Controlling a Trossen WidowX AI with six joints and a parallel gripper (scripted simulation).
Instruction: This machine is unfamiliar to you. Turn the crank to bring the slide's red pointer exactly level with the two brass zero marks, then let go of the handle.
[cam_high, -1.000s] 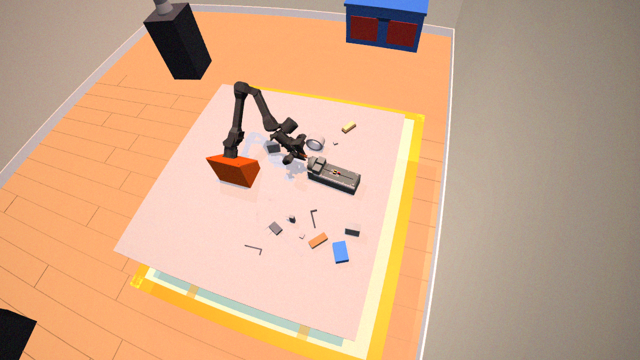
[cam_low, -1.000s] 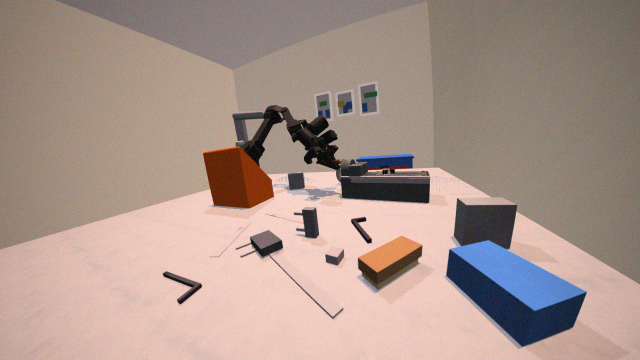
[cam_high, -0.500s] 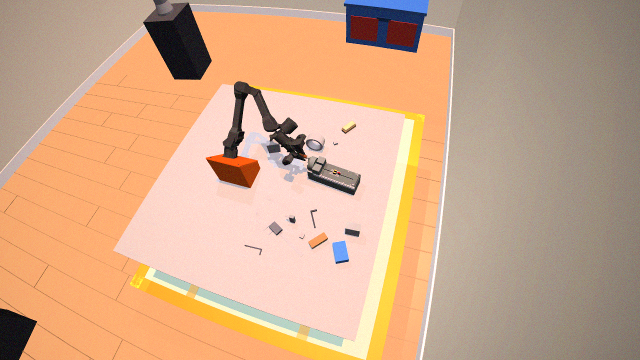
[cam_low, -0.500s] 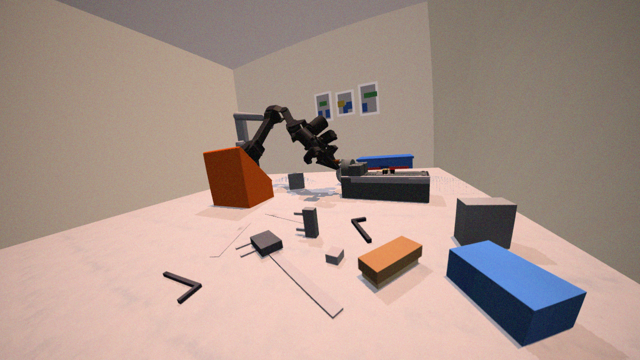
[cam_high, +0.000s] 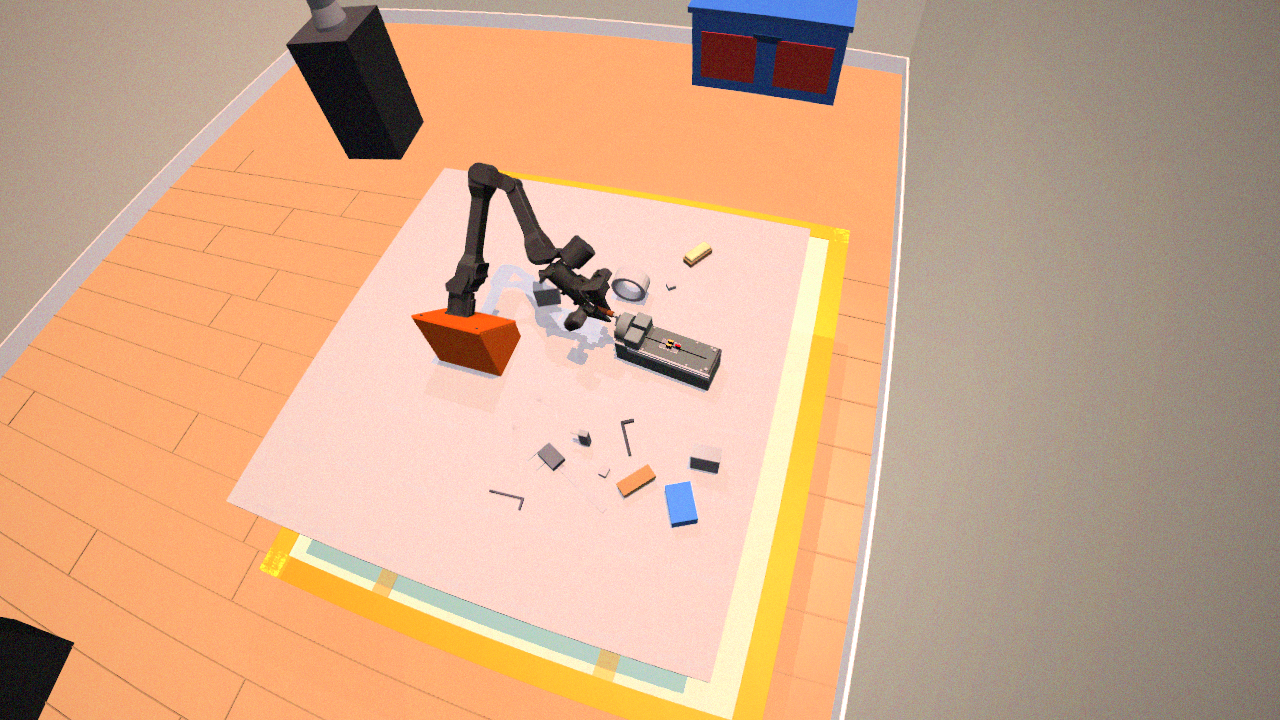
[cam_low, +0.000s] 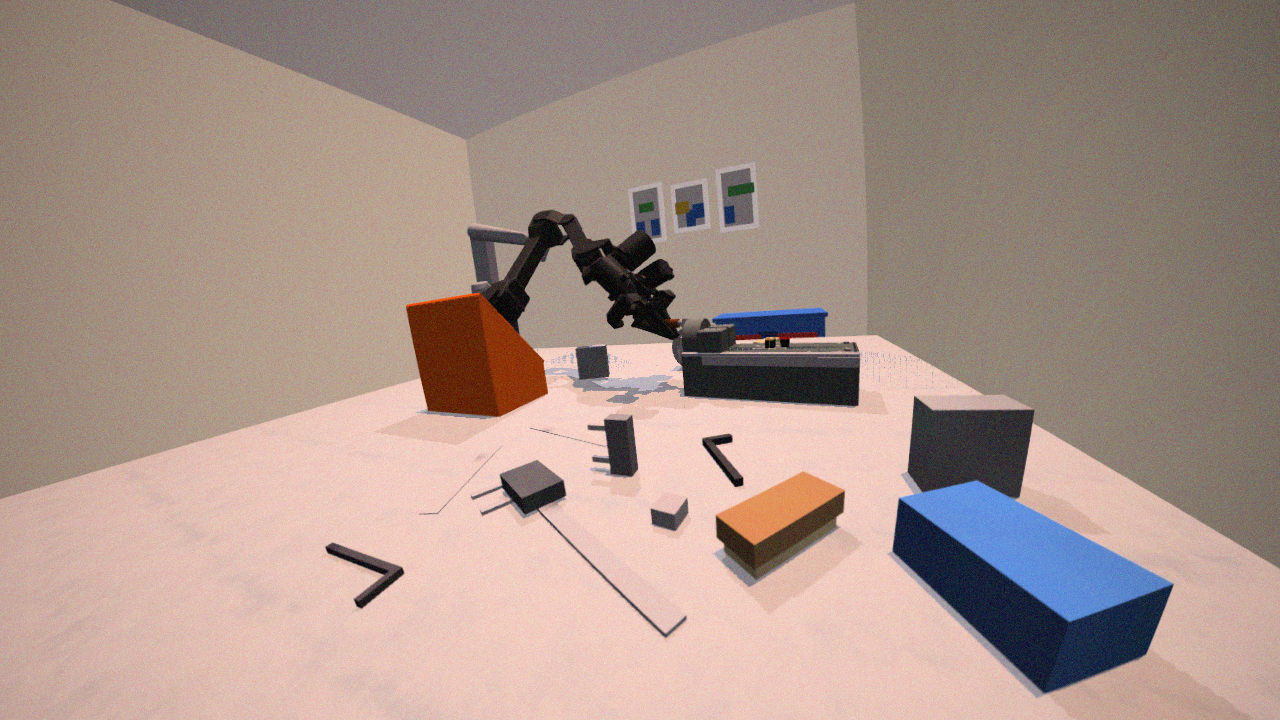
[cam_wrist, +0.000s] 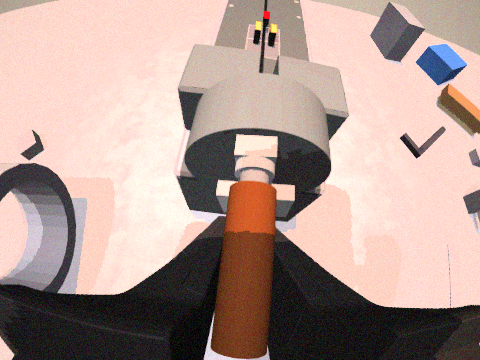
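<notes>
The crank handle is 20 mm behind my gripper tip and 30 mm above it. The rest, counted from my gripper tip: red pointer (180 mm ahead, 60 mm to the right, 10 mm below); then blue block (240 mm ahead, 440 mm to the right, 70 mm below).
</notes>
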